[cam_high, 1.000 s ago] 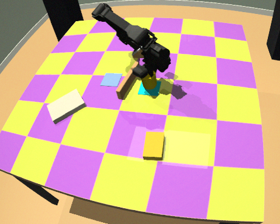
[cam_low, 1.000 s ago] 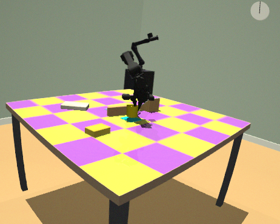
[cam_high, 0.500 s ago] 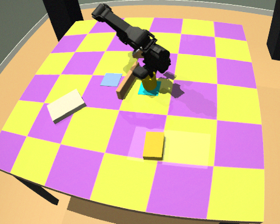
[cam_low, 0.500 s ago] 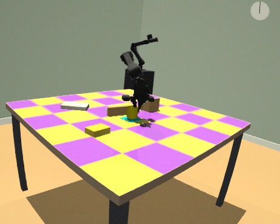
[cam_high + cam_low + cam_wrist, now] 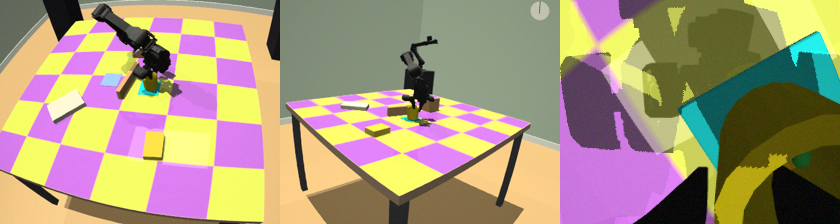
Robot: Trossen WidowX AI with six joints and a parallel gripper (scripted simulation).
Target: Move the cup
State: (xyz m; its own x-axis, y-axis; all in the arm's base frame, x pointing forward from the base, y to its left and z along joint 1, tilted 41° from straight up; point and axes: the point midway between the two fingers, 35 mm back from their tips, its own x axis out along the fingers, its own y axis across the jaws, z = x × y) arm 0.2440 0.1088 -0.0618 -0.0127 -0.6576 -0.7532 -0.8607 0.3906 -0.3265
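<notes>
The yellow cup lies 20 mm ahead of my gripper tip, 10 mm to the right of it and 10 mm below it. Also, from my gripper tip: white block: 400 mm to the right, 190 mm ahead, 30 mm below; then cyan pad: 50 mm below, 30 mm ahead, 20 mm to the right; then long tan bar: 120 mm to the right, 30 mm below, 10 mm ahead.
</notes>
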